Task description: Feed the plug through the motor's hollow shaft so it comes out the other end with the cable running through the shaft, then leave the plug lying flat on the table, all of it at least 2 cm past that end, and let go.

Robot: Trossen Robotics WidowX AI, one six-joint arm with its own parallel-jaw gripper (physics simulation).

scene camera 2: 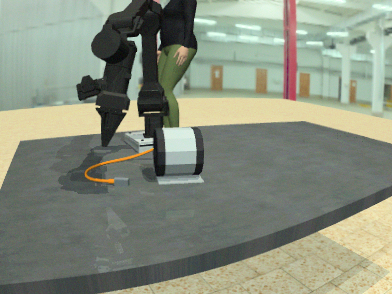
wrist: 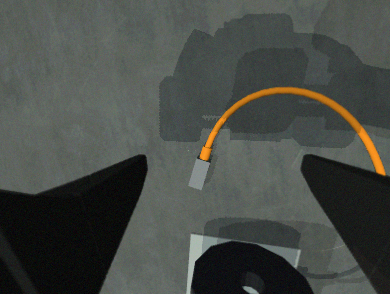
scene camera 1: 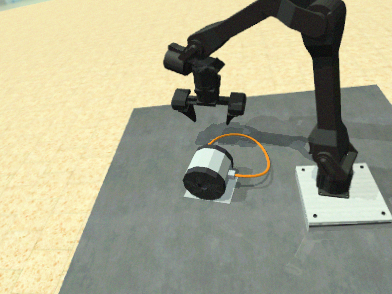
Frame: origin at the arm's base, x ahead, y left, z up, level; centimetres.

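Seen in the pictures: gripper, between the fingertips: (scene camera 2: 103,143) (wrist: 223,162) (scene camera 1: 211,122); arm's base, origin of its link: (scene camera 1: 333,186).
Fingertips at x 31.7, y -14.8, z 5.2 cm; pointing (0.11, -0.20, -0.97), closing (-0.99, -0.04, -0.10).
Note:
Offsets run from my fingertips to a thing's top centre. "spot": to the spot under its first point. Level surfaces: height alone.
The motor @[dx -3.3, dy +15.9, dz +1.9 cm] (scene camera 1: 209,165) (scene camera 2: 180,151) is a white drum with black end rings, lying on its side on a pale base plate. In the wrist view its black end ring @[spot: dx -0.5, dy +11.1, dz -4.9 cm] (wrist: 220,260) and part of the shaft opening show at the bottom. The grey plug @[dx +2.1, dy +3.4, dz -6.9 cm] (scene camera 2: 121,182) (wrist: 199,174) lies on the table outside the motor, a little apart from its end, pointing roughly towards it. The orange cable (scene camera 1: 268,155) (scene camera 2: 89,169) (wrist: 285,90) loops from the plug to the motor's side. My gripper (scene camera 1: 209,121) (scene camera 2: 104,145) (wrist: 223,162) is open and empty above the table, with the plug between its fingertips in the wrist view.
The arm's white base plate (scene camera 1: 306,200) (scene camera 2: 131,142) stands to the right of the motor in scene camera 1. The dark table @[dz -8.2 cm] (scene camera 1: 150,250) (scene camera 2: 280,210) carries everything. A person (scene camera 2: 172,75) stands behind the table in scene camera 2.

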